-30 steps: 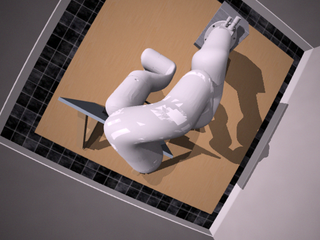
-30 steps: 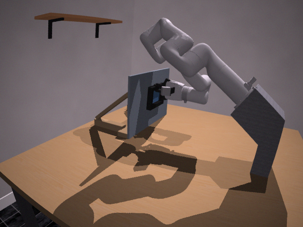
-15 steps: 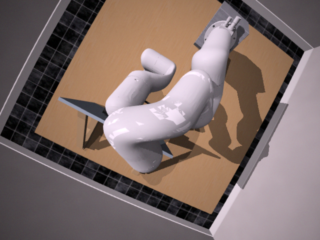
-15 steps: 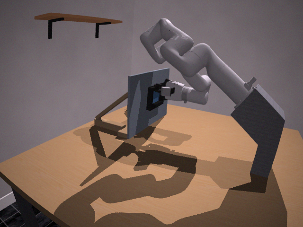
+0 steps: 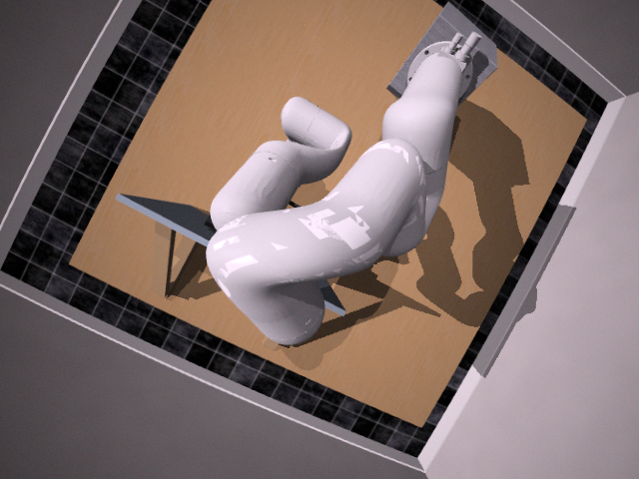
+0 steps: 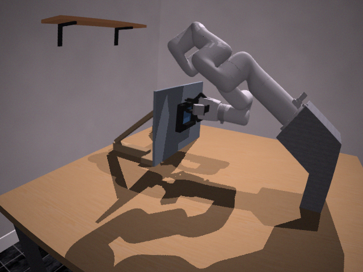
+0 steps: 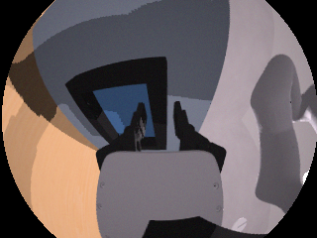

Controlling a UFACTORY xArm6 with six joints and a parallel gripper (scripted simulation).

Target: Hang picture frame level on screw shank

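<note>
The picture frame lies 20 mm ahead of my hand, 20 mm to the right of it and 50 mm below it. Also, from my hand: grey-blue panel (40 mm ahead, 10 mm to the right, 70 mm below).
</note>
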